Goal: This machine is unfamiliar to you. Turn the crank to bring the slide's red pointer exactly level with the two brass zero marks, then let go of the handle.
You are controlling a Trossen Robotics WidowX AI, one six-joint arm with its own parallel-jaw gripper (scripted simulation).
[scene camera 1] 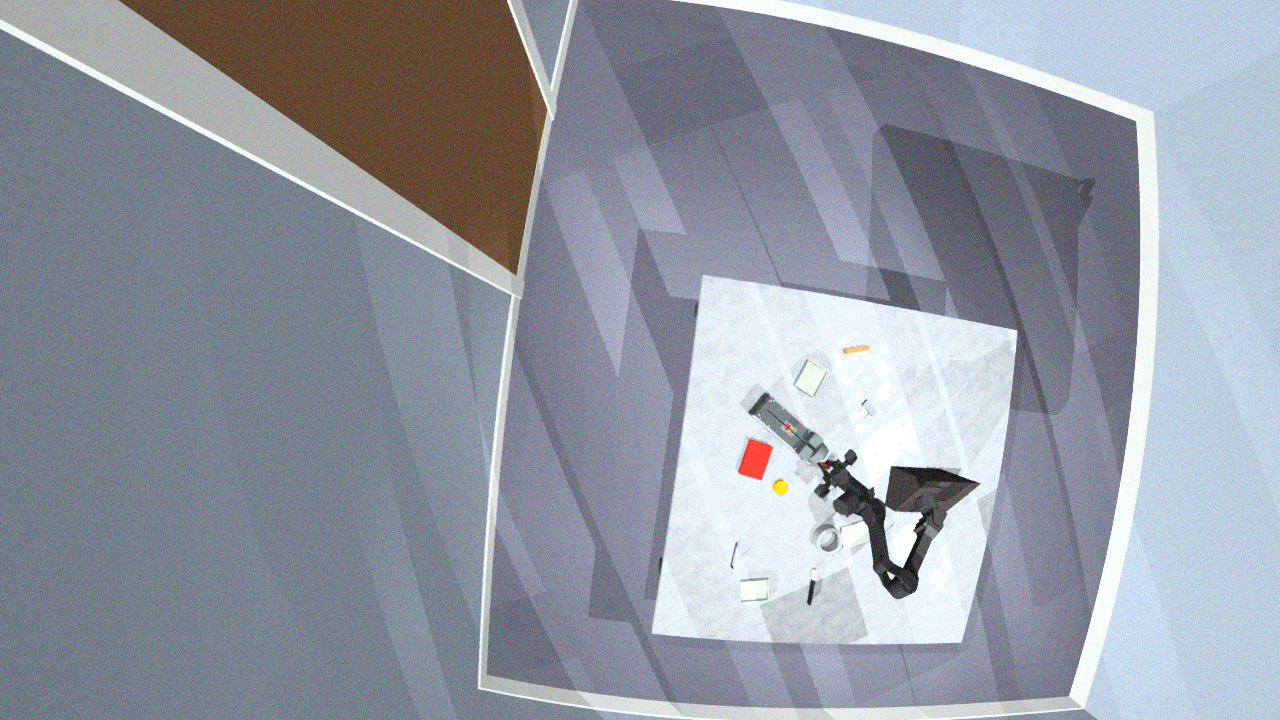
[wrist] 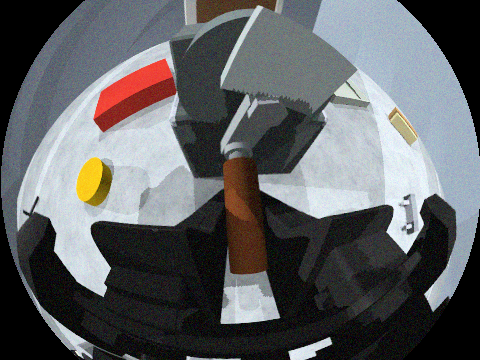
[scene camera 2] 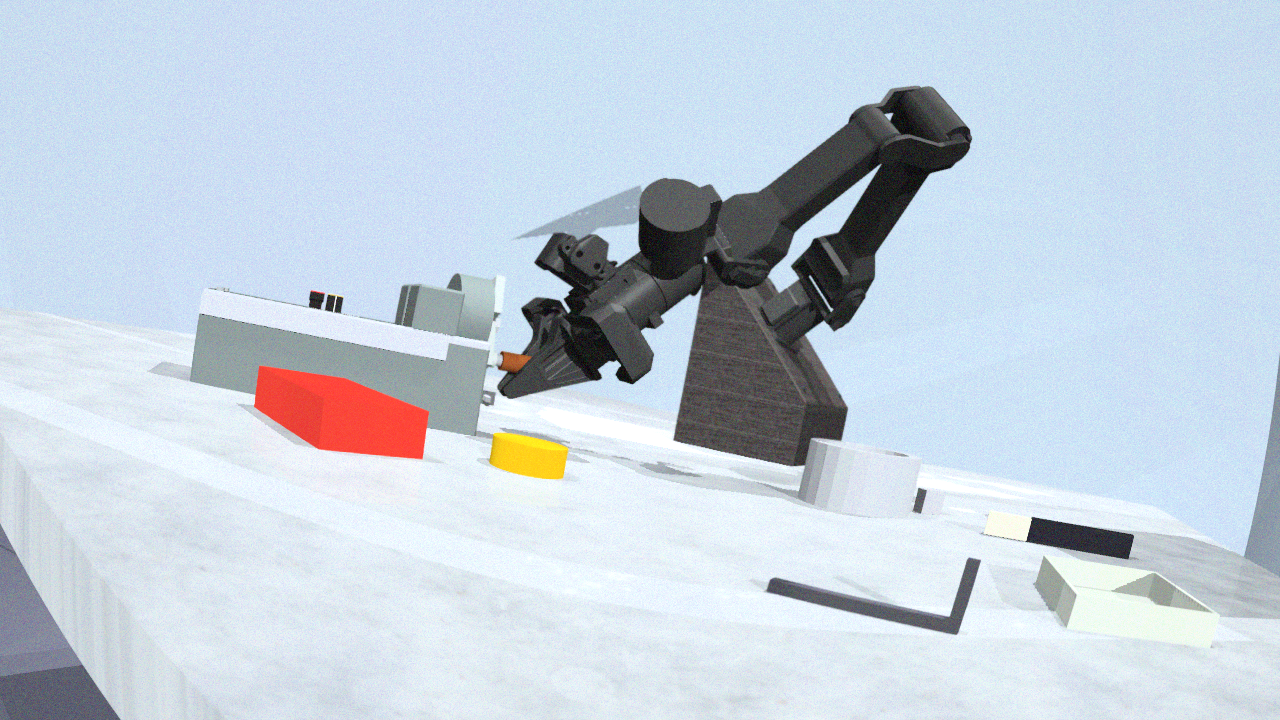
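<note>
The gripper (scene camera 2: 502, 393) is in the scene, visible also at (scene camera 1: 817, 459) and (wrist: 238, 195). A yellow disc (scene camera 2: 533, 457) (wrist: 95, 178) is present, as are a black L-shaped bar (scene camera 2: 951, 624), a pale tray (scene camera 2: 1094, 597) and a black-and-white bar (scene camera 2: 1034, 530). There is a crank handle (wrist: 246, 241) as well.
</note>
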